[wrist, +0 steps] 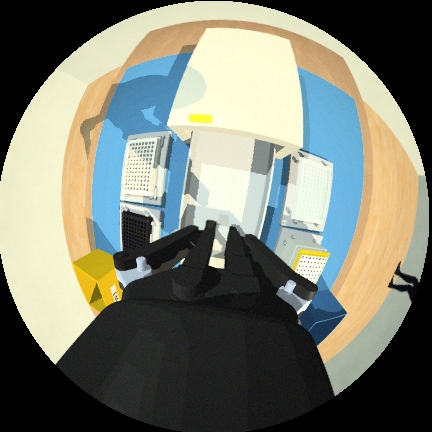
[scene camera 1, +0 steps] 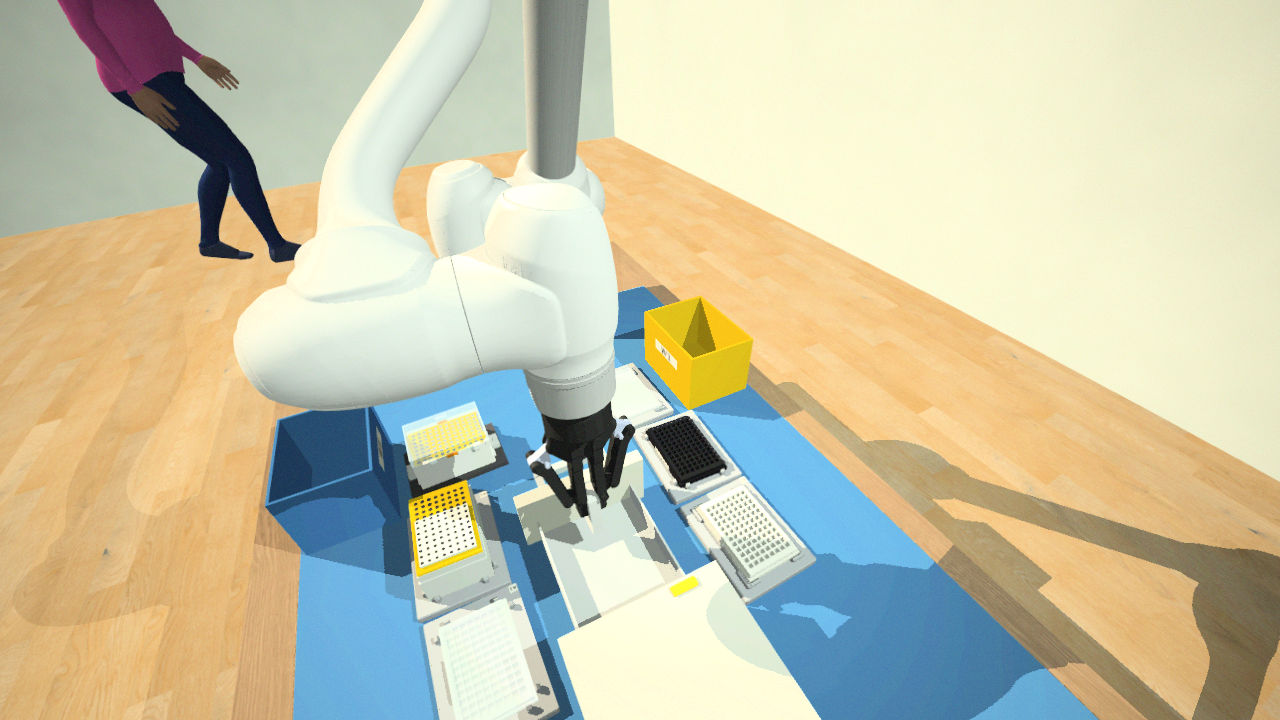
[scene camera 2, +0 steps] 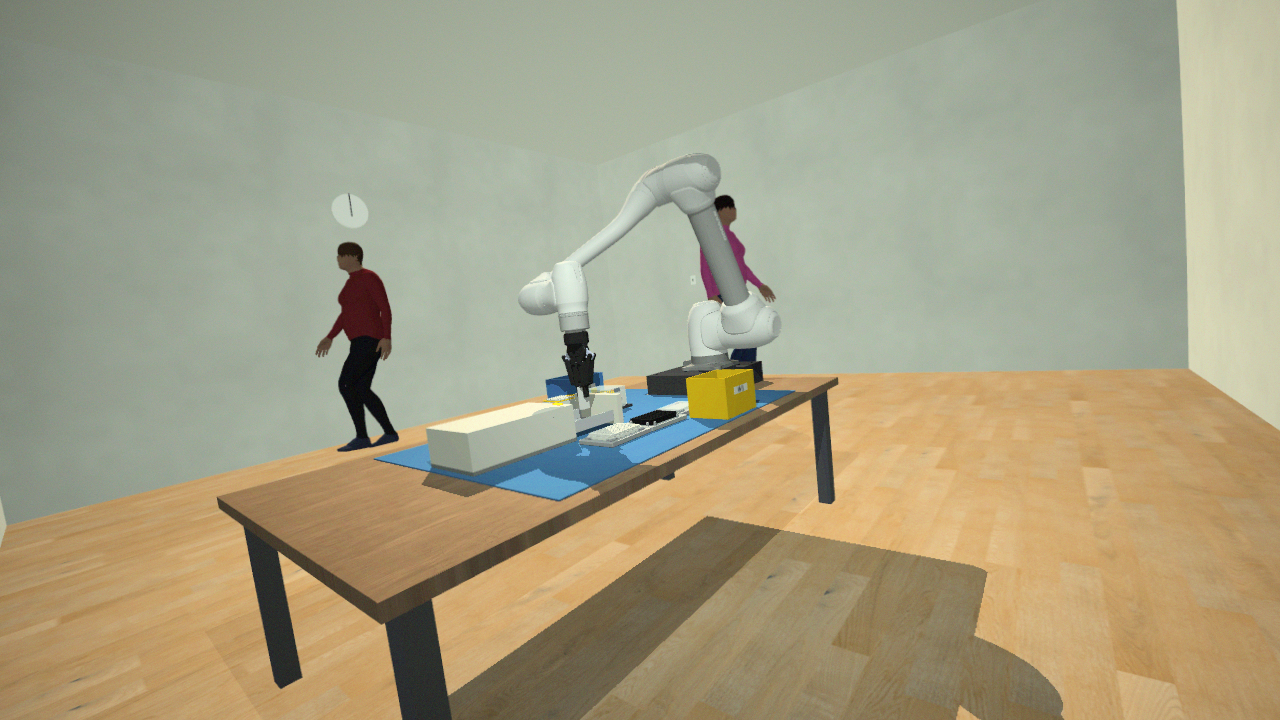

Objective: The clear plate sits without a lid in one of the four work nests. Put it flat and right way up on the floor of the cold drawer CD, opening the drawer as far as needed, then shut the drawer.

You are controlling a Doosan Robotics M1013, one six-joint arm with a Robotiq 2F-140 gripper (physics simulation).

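Frame: origin at the arm's base, x ahead, y left, z up, level; metres.
Where they show: gripper, fingertip midpoint: (wrist: pixel 222 222) (scene camera 1: pixel 594 524) (scene camera 2: pixel 584 408); arm's base, link origin: (scene camera 2: pixel 710 367).
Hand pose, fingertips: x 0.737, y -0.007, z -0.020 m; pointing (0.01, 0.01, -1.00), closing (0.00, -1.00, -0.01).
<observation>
Each offset is from my fingertips to the top centre of the thing. "*": to the spot under its first point.
The clear plate @(0.087 m ahead, 0.179 m right, 0.031 m down) (scene camera 1: pixel 487 658) (wrist: pixel 313 192) lies flat in its nest beside the white cabinet @(0.299 m ahead, 0.000 m left, 0.048 m up) (scene camera 1: pixel 680 653) (scene camera 2: pixel 501 438) (wrist: pixel 245 80), at the front left in scene camera 1. The cold drawer @(* 0.058 m ahead, 0.005 m left, 0.040 m down) (scene camera 1: pixel 617 573) (wrist: pixel 225 185) stands pulled out of the cabinet, its pale floor bare where visible. Its front panel (scene camera 1: pixel 631 474) (scene camera 2: pixel 610 402) is upright and partly hidden by my gripper. My gripper (scene camera 1: pixel 592 512) (scene camera 2: pixel 584 394) (wrist: pixel 222 222) points down, shut and empty. Its fingertips are over or inside the drawer, just on the cabinet side of the front panel; whether they touch the panel cannot be told.
A yellow-and-white rack @(0.083 m back, 0.183 m right, 0.019 m up) (scene camera 1: pixel 445 537) (wrist: pixel 312 267) and blue bin @(0.266 m back, 0.318 m right, 0.062 m up) (scene camera 1: pixel 322 483) (wrist: pixel 325 315) stand left in scene camera 1. A black plate @(0.087 m back, 0.197 m left, 0.031 m down) (scene camera 1: pixel 684 447) (wrist: pixel 136 230), white plate @(0.085 m ahead, 0.196 m left, 0.031 m down) (scene camera 1: pixel 750 528) (wrist: pixel 141 165) and yellow bin @(0.268 m back, 0.328 m left, 0.062 m up) (scene camera 1: pixel 698 358) (scene camera 2: pixel 720 394) (wrist: pixel 95 265) stand right. A yellow-topped box @(0.259 m back, 0.154 m right, 0.020 m up) (scene camera 1: pixel 447 438) is behind.
</observation>
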